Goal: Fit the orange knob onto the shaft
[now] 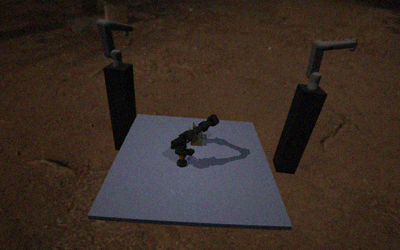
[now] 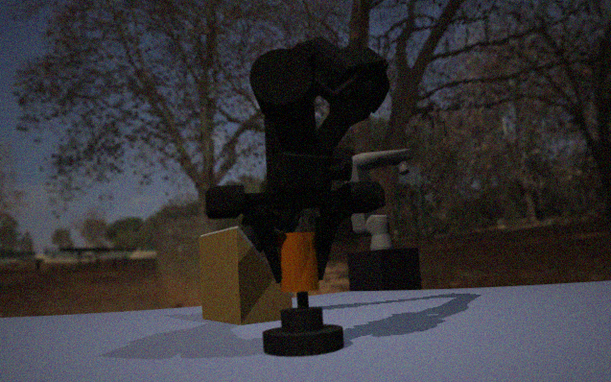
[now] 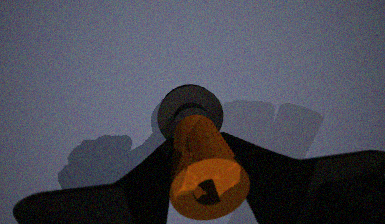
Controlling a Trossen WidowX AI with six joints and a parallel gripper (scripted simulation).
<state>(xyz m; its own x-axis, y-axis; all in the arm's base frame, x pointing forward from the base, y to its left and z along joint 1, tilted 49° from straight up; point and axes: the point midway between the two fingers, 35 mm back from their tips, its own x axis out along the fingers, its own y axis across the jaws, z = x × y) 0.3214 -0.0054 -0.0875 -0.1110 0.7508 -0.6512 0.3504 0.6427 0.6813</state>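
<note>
Right now the orange knob is 2 cm above my gripper tip. Also, from my gripper tip: pedestal (4 cm below).
</note>
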